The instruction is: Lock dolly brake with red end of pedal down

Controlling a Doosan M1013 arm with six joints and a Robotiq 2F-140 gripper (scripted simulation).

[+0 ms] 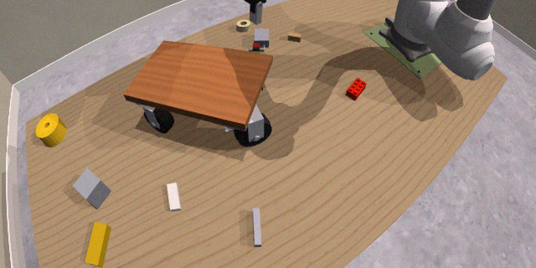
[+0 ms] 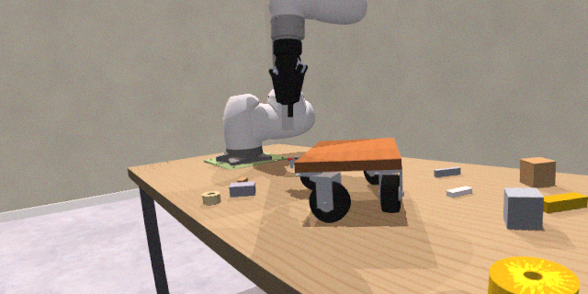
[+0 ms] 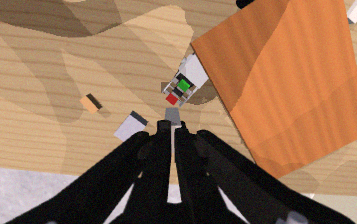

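My hand is 10 mm short of the brake pedal, 10 mm to the right of it and 120 mm above it. The rest, counted from my hand: cream ring 50 mm behind, 210 mm to the right, 190 mm below; then small brown block 170 mm behind, 80 mm to the right, 190 mm below; then grey block 70 mm behind, 120 mm to the right, 180 mm below.
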